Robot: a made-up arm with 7 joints.
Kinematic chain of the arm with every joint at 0, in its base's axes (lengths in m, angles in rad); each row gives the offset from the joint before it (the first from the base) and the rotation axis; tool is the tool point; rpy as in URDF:
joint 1: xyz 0 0 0.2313 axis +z
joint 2: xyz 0 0 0 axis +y
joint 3: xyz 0 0 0.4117 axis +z
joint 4: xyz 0.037 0 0 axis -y
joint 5: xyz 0.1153 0 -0.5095 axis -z
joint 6: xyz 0 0 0 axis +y
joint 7: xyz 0.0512 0 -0.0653 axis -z
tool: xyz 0 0 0 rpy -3.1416 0 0
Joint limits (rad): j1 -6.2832..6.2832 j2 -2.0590..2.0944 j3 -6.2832..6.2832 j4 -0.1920..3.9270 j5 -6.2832..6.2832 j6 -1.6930..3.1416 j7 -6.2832..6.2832
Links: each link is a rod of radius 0.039 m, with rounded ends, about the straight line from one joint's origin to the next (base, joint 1, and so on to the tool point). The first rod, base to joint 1, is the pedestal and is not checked.
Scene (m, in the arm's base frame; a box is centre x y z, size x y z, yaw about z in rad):
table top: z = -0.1
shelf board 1: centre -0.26 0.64 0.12 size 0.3 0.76 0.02 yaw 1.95
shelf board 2: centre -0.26 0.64 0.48 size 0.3 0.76 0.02 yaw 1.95
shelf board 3: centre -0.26 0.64 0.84 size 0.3 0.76 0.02 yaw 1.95
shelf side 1: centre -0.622 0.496 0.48 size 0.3 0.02 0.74 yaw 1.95
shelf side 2: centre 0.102 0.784 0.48 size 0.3 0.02 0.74 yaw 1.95
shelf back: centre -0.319 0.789 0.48 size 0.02 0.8 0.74 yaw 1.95
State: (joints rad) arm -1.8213 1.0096 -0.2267 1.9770 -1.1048 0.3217 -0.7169
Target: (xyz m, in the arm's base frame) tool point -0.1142 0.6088 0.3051
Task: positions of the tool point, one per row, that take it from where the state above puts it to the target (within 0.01 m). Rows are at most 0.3 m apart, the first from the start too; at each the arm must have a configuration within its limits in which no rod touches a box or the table.
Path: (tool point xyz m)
1: -0.4778 -0.7019 0.0695
2: -0.5875 -0.4718 0.0038
3: -0.6203 -0.2189 0.0005
4: -0.5684 0.0112 0.0466
5: -0.4451 0.1797 0.1198
6: -0.2796 0.2641 0.1954
7: -0.2074 0.3348 0.2294
8: -0.1245 0.3838 0.2640
9: -0.0354 0.4110 0.3051
10: -0.0768 0.5144 0.2912
11: -0.1142 0.6088 0.3051

